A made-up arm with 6 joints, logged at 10 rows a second.
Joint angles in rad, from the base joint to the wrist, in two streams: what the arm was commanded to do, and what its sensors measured. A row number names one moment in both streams.
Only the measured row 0 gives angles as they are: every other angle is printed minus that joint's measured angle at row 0.
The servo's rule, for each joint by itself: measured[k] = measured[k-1] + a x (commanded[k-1-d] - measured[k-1]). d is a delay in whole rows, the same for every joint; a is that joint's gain. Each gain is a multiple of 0.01, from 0.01 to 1. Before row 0 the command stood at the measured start. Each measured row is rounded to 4 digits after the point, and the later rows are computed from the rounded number. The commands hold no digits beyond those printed.
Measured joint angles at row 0:
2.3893 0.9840 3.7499 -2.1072 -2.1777 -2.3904
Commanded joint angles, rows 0 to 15:
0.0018 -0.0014 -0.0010 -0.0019 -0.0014 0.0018
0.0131 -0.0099 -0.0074 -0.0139 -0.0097 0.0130
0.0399 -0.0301 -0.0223 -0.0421 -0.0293 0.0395
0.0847 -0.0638 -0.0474 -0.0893 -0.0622 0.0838
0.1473 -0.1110 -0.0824 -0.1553 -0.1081 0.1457
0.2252 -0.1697 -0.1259 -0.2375 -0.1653 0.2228
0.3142 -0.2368 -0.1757 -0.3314 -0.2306 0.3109
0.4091 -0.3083 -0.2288 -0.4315 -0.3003 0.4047
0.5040 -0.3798 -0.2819 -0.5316 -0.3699 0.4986
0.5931 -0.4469 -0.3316 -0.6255 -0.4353 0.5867
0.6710 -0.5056 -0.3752 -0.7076 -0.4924 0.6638
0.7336 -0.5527 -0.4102 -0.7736 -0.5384 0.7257
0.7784 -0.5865 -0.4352 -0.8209 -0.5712 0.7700
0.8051 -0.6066 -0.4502 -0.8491 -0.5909 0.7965
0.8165 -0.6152 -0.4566 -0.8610 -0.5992 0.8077
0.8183 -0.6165 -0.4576 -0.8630 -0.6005 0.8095
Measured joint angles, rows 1 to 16:
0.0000 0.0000 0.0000 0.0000 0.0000 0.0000
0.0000 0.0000 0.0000 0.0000 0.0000 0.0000
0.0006 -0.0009 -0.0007 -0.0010 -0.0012 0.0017
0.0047 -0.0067 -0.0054 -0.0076 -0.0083 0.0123
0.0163 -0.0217 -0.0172 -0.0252 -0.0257 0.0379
0.0389 -0.0486 -0.0383 -0.0579 -0.0560 0.0810
0.0747 -0.0885 -0.0692 -0.1076 -0.0992 0.1418
0.1244 -0.1405 -0.1089 -0.1738 -0.1541 0.2179
0.1870 -0.2021 -0.1557 -0.2542 -0.2176 0.3053
0.2603 -0.2701 -0.2069 -0.3446 -0.2862 0.3987
0.3407 -0.3403 -0.2594 -0.4400 -0.3557 0.4926
0.4240 -0.4085 -0.3099 -0.5346 -0.4218 0.5811
0.5055 -0.4706 -0.3556 -0.6228 -0.4804 0.6588
0.5808 -0.5231 -0.3938 -0.6997 -0.5285 0.7217
0.6460 -0.5637 -0.4228 -0.7615 -0.5639 0.7671
0.6985 -0.5912 -0.4420 -0.8062 -0.5863 0.7947
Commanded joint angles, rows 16 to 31:
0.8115 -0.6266 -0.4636 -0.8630 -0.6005 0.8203
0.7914 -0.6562 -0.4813 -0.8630 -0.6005 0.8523
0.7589 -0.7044 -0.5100 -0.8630 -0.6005 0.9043
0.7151 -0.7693 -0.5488 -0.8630 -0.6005 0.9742
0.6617 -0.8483 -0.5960 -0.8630 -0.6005 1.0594
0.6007 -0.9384 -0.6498 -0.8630 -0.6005 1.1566
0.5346 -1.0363 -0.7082 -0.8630 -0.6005 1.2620
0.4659 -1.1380 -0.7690 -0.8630 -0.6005 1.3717
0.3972 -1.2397 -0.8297 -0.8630 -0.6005 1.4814
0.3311 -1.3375 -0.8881 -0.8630 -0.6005 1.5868
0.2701 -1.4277 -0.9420 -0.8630 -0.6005 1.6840
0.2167 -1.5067 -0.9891 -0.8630 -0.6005 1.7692
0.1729 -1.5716 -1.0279 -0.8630 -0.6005 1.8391
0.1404 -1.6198 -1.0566 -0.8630 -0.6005 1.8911
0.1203 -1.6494 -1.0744 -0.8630 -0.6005 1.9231
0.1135 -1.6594 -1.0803 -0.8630 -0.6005 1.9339
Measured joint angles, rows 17 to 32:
0.7374 -0.6066 -0.4522 -0.8341 -0.5970 0.8069
0.7641 -0.6129 -0.4560 -0.8488 -0.5999 0.8093
0.7797 -0.6217 -0.4613 -0.8560 -0.6004 0.8196
0.7836 -0.6438 -0.4753 -0.8596 -0.6005 0.8503
0.7754 -0.6826 -0.4996 -0.8613 -0.6005 0.9011
0.7555 -0.7381 -0.5340 -0.8622 -0.6005 0.9698
0.7245 -0.8086 -0.5774 -0.8626 -0.6005 1.0540
0.6836 -0.8917 -0.6281 -0.8628 -0.6005 1.1504
0.6344 -0.9842 -0.6842 -0.8629 -0.6005 1.2553
0.5788 -1.0826 -0.7436 -0.8630 -0.6005 1.3647
0.5189 -1.1831 -0.8039 -0.8630 -0.6005 1.4744
0.4569 -1.2819 -0.8628 -0.8630 -0.6005 1.5801
0.3953 -1.3752 -0.9182 -0.8630 -0.6005 1.6778
0.3364 -1.4594 -0.9678 -0.8630 -0.6005 1.7637
0.2824 -1.5312 -1.0099 -0.8630 -0.6005 1.8346
0.2355 -1.5879 -1.0426 -0.8630 -0.6005 1.8877

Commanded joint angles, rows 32 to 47:
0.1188 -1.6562 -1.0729 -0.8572 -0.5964 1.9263
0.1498 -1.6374 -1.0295 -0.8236 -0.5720 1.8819
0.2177 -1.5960 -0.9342 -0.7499 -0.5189 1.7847
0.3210 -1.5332 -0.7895 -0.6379 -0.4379 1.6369
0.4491 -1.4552 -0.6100 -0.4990 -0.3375 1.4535
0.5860 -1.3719 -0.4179 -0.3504 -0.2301 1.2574
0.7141 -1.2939 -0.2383 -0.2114 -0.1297 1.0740
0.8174 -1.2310 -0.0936 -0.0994 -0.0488 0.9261
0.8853 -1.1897 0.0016 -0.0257 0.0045 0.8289
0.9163 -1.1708 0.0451 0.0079 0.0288 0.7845
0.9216 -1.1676 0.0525 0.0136 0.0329 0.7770
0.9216 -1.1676 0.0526 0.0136 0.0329 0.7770
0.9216 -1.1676 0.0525 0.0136 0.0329 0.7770
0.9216 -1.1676 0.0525 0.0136 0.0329 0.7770
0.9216 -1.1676 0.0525 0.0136 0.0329 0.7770
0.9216 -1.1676 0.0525 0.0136 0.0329 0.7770
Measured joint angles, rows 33 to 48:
0.1975 -1.6273 -1.0649 -0.8630 -0.6005 1.9210
0.1698 -1.6478 -1.0757 -0.8630 -0.6005 1.9331
0.1530 -1.6532 -1.0737 -0.8600 -0.5971 1.9267
0.1519 -1.6431 -1.0428 -0.8414 -0.5763 1.8846
0.1736 -1.6130 -0.9668 -0.7947 -0.5287 1.7907
0.2222 -1.5619 -0.8427 -0.7147 -0.4533 1.6461
0.2971 -1.4936 -0.6798 -0.6047 -0.3572 1.4651
0.3924 -1.4157 -0.4965 -0.4750 -0.2517 1.2699
0.4986 -1.3377 -0.3158 -0.3406 -0.1504 1.0858
0.6038 -1.2694 -0.1603 -0.2176 -0.0661 0.9357
0.6967 -1.2184 -0.0470 -0.1197 -0.0075 0.8353
0.7692 -1.1879 0.0175 -0.0546 0.0226 0.7875
0.8195 -1.1749 0.0420 -0.0198 0.0311 0.7776
0.8532 -1.1702 0.0494 -0.0028 0.0326 0.7770
0.8758 -1.1685 0.0516 0.0056 0.0328 0.7770
0.8909 -1.1679 0.0522 0.0097 0.0329 0.7770

